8 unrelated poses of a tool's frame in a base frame.
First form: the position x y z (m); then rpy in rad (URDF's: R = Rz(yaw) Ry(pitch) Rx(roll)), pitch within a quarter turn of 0, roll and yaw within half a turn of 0.
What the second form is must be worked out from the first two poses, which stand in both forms.
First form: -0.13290, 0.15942, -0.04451, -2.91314, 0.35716, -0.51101
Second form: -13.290, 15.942, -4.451, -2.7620, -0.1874, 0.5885
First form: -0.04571, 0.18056, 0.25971, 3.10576, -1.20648, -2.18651
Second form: -4.571, 18.056, 25.971, 2.0184, -0.6047, 1.8236
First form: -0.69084, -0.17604, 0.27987, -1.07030, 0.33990, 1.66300
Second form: -69.084, -17.604, 27.987, -0.1719, -1.0937, 1.7610
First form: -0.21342, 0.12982, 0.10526, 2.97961, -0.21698, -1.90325
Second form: -21.342, 12.982, 10.526, 2.9890, -0.2236, 1.9038
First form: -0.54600, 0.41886, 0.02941, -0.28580, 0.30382, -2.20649
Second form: -54.600, 41.886, 2.941, 0.4104, 0.0565, -2.1742
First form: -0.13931, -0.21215, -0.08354, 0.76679, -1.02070, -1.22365
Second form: -13.931, -21.215, -8.354, -0.7363, -1.0378, -1.2132
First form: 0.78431, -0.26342, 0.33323, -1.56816, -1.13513, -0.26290
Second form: 78.431, -26.342, 33.323, -1.5696, 0.2605, -1.1354
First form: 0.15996, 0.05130, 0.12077, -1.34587, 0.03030, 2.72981
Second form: 15.996, 5.130, 12.077, 1.3255, -0.4075, 3.0738
